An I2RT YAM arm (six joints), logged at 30 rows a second.
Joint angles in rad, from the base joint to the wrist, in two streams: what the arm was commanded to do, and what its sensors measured. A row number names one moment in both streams.
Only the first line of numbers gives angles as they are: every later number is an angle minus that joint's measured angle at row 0.
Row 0, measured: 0.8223 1.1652 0.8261 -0.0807 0.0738 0.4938
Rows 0 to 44, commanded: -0.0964 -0.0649 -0.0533 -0.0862 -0.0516 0.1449; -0.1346 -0.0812 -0.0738 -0.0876 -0.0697 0.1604; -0.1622 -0.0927 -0.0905 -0.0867 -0.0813 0.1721; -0.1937 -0.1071 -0.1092 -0.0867 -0.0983 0.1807; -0.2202 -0.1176 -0.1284 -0.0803 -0.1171 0.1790; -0.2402 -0.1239 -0.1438 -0.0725 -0.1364 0.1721; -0.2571 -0.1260 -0.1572 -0.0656 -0.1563 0.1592; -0.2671 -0.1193 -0.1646 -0.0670 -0.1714 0.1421; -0.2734 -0.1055 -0.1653 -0.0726 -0.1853 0.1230; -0.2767 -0.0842 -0.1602 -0.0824 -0.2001 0.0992; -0.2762 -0.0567 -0.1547 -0.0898 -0.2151 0.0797; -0.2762 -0.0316 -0.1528 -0.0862 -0.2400 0.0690; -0.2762 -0.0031 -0.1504 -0.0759 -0.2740 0.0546; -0.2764 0.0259 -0.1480 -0.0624 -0.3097 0.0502; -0.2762 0.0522 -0.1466 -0.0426 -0.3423 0.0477; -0.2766 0.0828 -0.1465 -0.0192 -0.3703 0.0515; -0.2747 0.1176 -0.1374 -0.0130 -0.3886 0.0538; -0.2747 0.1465 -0.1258 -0.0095 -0.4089 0.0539; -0.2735 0.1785 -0.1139 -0.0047 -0.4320 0.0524; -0.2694 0.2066 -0.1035 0.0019 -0.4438 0.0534; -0.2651 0.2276 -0.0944 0.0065 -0.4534 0.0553; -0.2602 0.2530 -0.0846 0.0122 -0.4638 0.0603; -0.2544 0.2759 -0.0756 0.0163 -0.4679 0.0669; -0.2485 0.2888 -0.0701 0.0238 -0.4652 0.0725; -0.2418 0.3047 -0.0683 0.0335 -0.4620 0.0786; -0.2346 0.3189 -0.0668 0.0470 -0.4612 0.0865; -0.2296 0.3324 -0.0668 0.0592 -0.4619 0.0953; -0.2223 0.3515 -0.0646 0.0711 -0.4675 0.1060; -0.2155 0.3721 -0.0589 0.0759 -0.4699 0.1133; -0.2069 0.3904 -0.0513 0.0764 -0.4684 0.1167; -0.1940 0.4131 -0.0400 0.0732 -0.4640 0.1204; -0.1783 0.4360 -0.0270 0.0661 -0.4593 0.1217; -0.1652 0.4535 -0.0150 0.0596 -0.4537 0.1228; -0.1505 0.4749 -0.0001 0.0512 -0.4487 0.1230; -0.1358 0.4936 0.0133 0.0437 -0.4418 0.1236; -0.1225 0.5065 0.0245 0.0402 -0.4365 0.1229; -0.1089 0.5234 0.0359 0.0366 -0.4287 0.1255; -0.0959 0.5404 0.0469 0.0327 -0.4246 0.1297; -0.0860 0.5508 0.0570 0.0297 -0.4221 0.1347; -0.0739 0.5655 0.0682 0.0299 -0.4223 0.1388; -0.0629 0.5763 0.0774 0.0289 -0.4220 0.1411; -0.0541 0.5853 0.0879 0.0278 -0.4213 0.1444; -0.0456 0.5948 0.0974 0.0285 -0.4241 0.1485; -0.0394 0.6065 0.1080 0.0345 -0.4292 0.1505; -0.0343 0.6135 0.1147 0.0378 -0.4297 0.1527
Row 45, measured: -0.0496 0.5833 0.0889 0.0534 -0.4375 0.1129
